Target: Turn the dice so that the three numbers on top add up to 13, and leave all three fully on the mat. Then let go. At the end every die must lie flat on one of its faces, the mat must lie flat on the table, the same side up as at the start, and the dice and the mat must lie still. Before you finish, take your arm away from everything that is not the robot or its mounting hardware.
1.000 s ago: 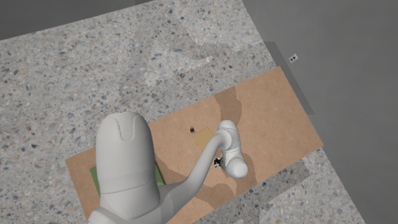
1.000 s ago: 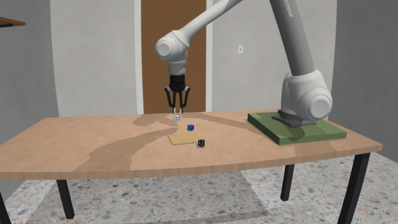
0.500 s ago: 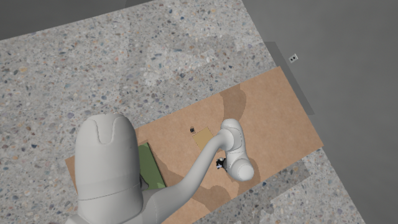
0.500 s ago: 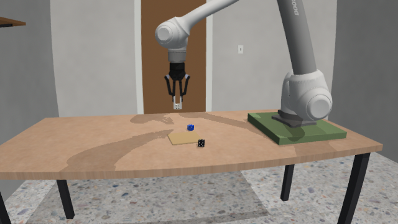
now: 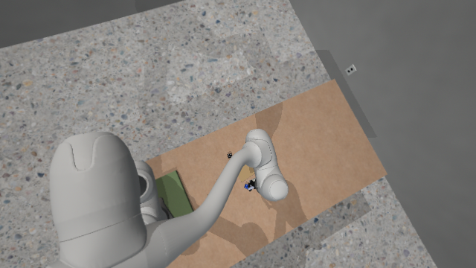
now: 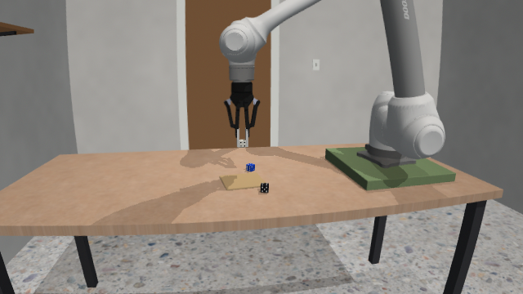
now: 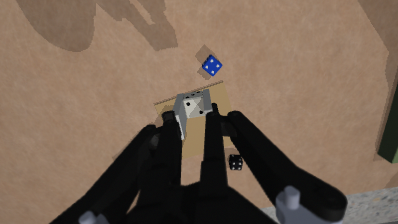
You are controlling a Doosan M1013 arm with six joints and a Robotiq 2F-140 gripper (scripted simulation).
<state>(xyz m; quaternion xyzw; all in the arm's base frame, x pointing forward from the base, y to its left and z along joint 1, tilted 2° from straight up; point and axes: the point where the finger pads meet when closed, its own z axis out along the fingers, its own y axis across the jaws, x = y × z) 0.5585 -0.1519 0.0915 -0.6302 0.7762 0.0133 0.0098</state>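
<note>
The tan mat is 13 cm below my hand, 9 cm to the left of it and 3 cm ahead of it. Also, from my hand: white die 2 cm below; blue die 12 cm below, 4 cm behind, 2 cm to the right; black die 20 cm to the left, 12 cm below, 1 cm behind.
</note>
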